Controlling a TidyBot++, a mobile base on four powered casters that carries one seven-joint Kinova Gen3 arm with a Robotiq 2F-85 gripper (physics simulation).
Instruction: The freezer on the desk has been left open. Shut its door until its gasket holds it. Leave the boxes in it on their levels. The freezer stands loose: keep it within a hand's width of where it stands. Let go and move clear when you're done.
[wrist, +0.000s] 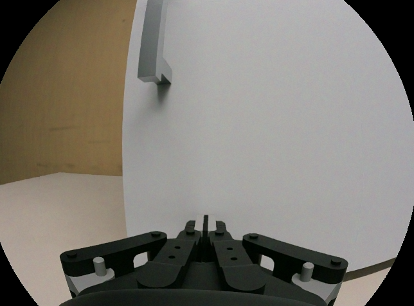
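Note:
The freezer's white door (280, 125) fills the middle and right of the wrist view, its outer face toward me. Its grey bar handle (151, 42) stands upright near the door's left edge, at the top. My gripper (205, 226) is shut and empty, at the bottom middle of the view. Its fingertips point at the lower part of the door face, below and to the right of the handle; whether they touch it I cannot tell. The freezer's inside, its boxes and the gasket are hidden behind the door.
The pale desk top (65, 210) shows at the left of the door and in a strip at the lower right. A tan wood-like surface (65, 100) stands behind it at the left. A thin brown strip (370, 270) runs under the door's lower right edge.

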